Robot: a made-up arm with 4 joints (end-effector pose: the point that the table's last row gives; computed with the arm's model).
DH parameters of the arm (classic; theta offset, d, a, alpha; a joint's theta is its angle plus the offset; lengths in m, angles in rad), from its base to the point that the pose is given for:
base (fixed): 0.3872 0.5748 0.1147 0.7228
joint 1: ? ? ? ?
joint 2: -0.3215 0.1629 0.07 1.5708
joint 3: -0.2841 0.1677 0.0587 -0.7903
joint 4: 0 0.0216 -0.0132 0.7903
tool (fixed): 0.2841 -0.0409 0 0
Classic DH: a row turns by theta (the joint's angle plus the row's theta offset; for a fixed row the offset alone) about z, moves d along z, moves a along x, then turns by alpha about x.
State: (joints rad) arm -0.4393 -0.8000 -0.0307 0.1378
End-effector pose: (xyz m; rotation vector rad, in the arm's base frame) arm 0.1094 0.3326 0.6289 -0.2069 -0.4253 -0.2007
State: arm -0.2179 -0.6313 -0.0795 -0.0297
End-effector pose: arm 0.0887 0.3172 0.6399 -0.0866 -0.5211 -0.2389
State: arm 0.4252 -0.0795 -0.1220 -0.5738
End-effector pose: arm 0.0513 0.2907 0.6397 0.1277 -0.6922 -0.2560
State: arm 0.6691 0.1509 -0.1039 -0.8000
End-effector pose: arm 0.0396 0.2935 0.6287 0.1588 -0.7600 -0.2221
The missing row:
joint 1: -0.4981 -0.1662 -0.0439 -2.23
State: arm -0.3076 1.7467 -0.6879 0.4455
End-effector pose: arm 0.1579 0.2546 0.3158 -0.0567 2.1760 -0.6779
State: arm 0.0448 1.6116 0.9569 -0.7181
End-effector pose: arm 0.1547 0.3674 0.3505 0.3823 1.0652 0.2775
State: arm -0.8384 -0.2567 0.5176 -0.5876
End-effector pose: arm 0.2896 0.2768 0.5218 -0.3957 -0.1162 -0.4237
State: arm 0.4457 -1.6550 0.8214 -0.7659
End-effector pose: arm -0.2122 0.2662 0.5268 0.2254 -2.4841 0.3330
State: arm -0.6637 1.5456 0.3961 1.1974
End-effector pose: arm 0.2000 0.2175 0.2960 1.7803 2.0501 0.4030
